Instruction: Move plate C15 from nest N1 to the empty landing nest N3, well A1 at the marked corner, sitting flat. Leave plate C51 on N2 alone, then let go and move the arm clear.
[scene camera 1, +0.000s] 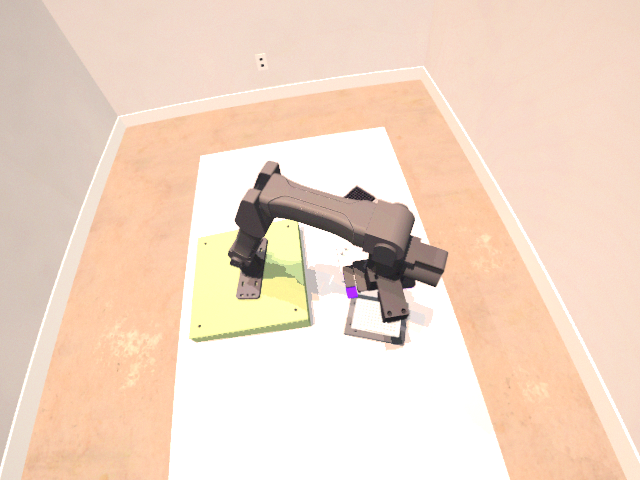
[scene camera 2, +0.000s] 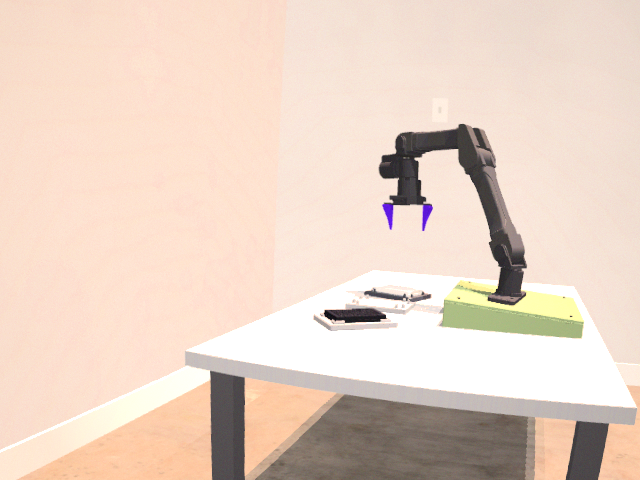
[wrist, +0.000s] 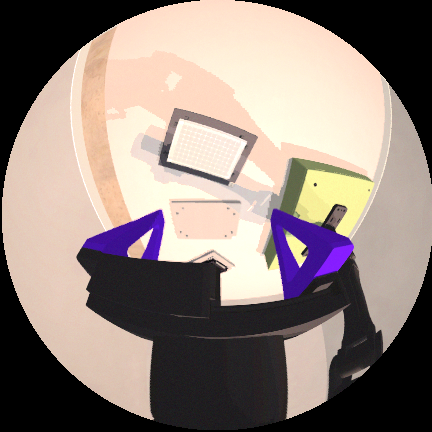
Observation:
The gripper (scene camera 2: 406, 230) is open, holding nothing. Also in view: a grey-framed white plate (scene camera 1: 367, 316). Further things: a black perforated plate (scene camera 2: 359, 315) and a grey nest (scene camera 2: 383, 305).
The grey-framed white plate is seen too in the wrist view (wrist: 195, 145). The gripper is seen too in scene camera 1 (scene camera 1: 374, 289) and in the wrist view (wrist: 217, 214). The grey nest also shows in the wrist view (wrist: 197, 219).

